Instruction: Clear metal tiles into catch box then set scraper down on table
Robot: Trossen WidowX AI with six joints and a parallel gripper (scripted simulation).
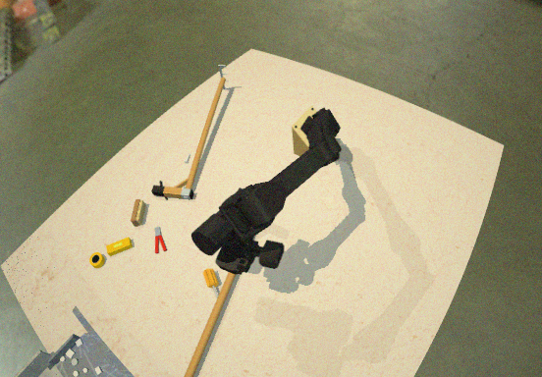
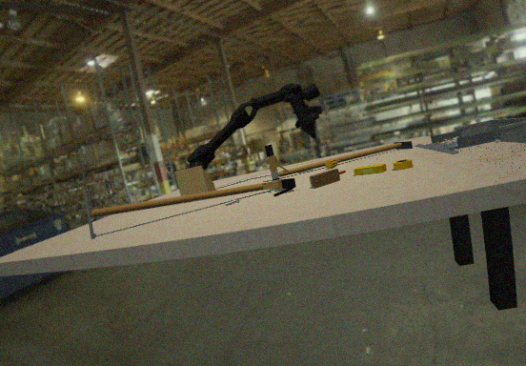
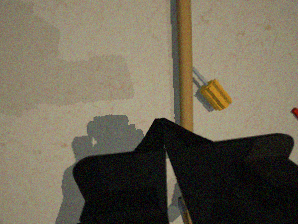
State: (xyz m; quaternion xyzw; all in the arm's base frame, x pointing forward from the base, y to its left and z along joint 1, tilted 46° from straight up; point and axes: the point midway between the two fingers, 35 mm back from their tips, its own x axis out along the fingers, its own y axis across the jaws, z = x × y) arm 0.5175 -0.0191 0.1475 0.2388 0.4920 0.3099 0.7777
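Right now the screwdriver is 110 mm below my gripper tip, 100 mm to the right of it and 40 mm ahead of it. Round my gripper tip: yellow tape roll: 480 mm to the right, 200 mm ahead, 120 mm below; yellow level: 450 mm to the right, 110 mm below, 110 mm ahead; wooden block: 460 mm to the right, 110 mm below, 20 mm behind.
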